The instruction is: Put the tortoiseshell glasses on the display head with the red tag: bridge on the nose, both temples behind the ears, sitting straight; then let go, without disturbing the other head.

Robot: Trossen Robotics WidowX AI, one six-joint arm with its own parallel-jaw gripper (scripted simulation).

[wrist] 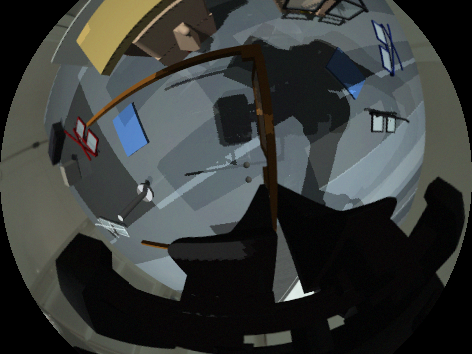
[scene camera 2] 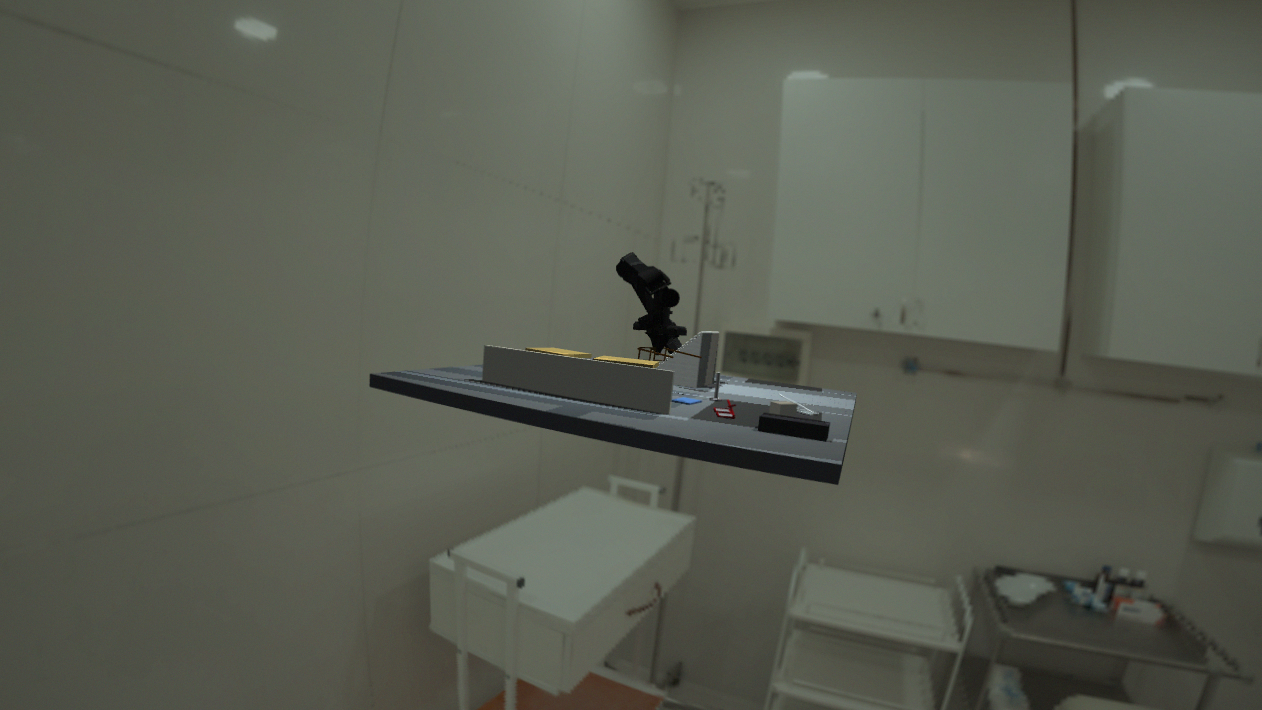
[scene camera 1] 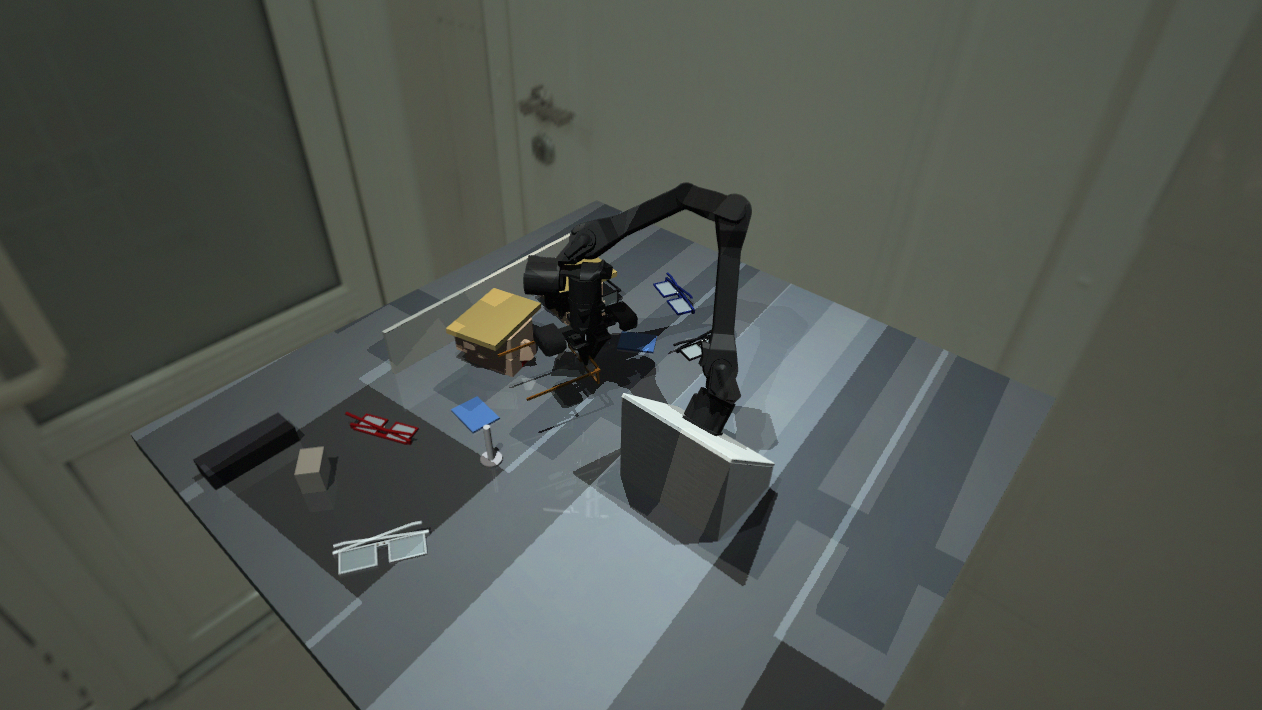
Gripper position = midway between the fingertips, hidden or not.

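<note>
There's a black box (scene camera 1: 224,463), which you'd also find in scene camera 2 (scene camera 2: 778,424). I can see a beige block (scene camera 1: 312,471) too, and a display head (scene camera 1: 500,321). As for my gripper (scene camera 1: 587,363), it's visible in the wrist view (wrist: 267,188) and in scene camera 2 (scene camera 2: 656,355) as well.
</note>
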